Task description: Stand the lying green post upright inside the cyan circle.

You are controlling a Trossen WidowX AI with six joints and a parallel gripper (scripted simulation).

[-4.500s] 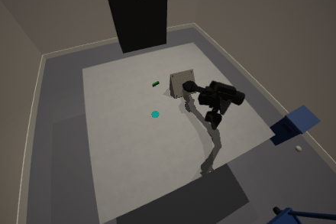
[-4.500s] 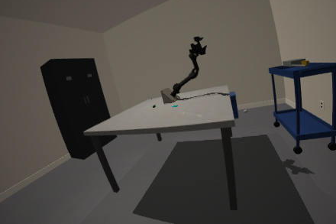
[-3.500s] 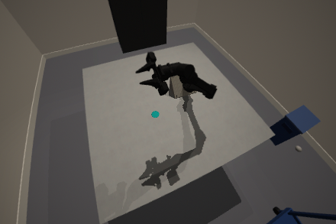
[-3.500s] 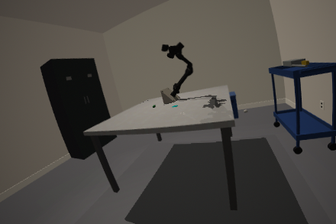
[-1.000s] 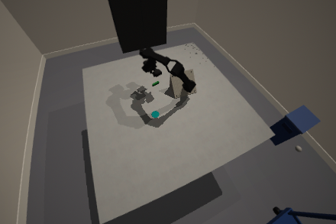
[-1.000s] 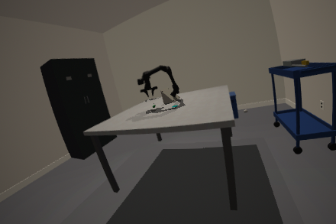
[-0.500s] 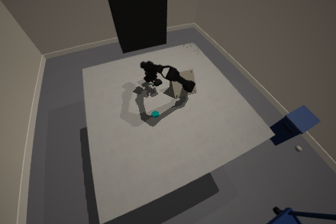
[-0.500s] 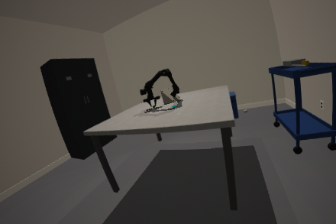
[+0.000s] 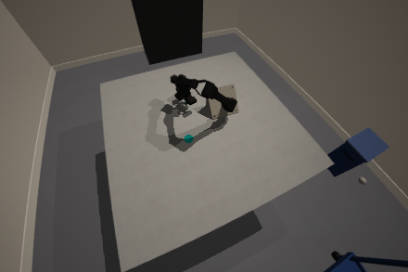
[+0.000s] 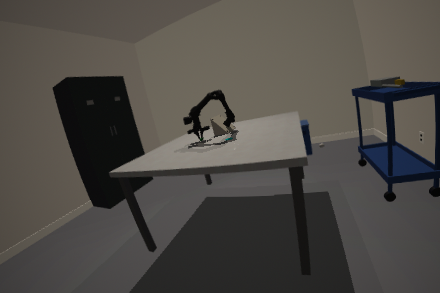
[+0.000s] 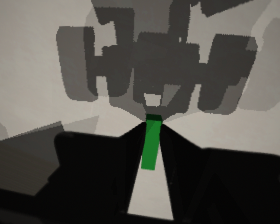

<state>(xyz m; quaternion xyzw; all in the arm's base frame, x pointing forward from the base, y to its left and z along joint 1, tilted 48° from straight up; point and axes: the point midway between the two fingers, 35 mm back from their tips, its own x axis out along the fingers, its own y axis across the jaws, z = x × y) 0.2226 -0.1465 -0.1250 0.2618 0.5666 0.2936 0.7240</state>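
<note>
The cyan circle is 12 cm ahead of my gripper tip, 28 cm to the left of it and 1 cm below it. Also, from my gripper tip: green post: 2 cm behind.
</note>
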